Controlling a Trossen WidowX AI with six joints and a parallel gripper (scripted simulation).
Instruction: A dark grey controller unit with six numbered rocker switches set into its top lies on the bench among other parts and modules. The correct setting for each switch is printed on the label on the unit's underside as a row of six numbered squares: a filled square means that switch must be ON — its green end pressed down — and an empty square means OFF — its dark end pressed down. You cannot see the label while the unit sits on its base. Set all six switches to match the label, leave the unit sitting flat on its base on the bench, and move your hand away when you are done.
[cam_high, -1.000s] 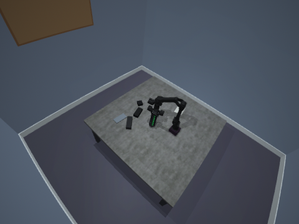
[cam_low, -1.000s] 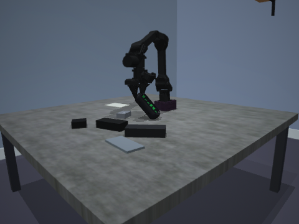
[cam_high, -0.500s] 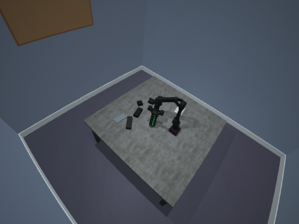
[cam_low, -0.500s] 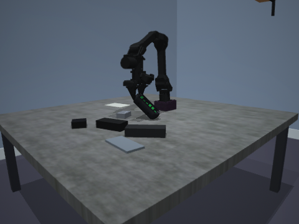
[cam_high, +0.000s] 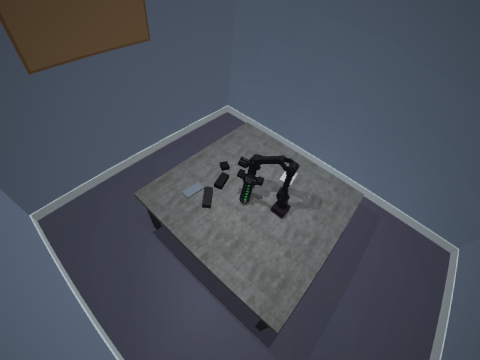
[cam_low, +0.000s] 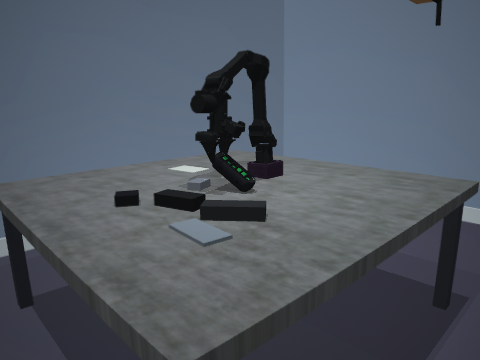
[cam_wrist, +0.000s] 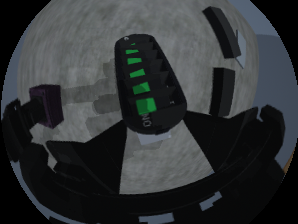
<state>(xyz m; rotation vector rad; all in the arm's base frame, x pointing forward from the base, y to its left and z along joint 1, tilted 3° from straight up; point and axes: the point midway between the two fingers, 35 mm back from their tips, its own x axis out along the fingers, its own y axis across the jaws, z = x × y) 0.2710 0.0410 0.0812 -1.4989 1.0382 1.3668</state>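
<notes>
My gripper tip is now 8 cm above the grey block, 7 cm to the left of it and 3 cm short of it. The rest, counted from my gripper tip: white sheet (37 cm to the right, 15 cm behind, 9 cm below); flat grey plate (30 cm ahead, 27 cm to the left, 9 cm below); black cube (30 cm ahead, 8 cm below, 7 cm to the right).
</notes>
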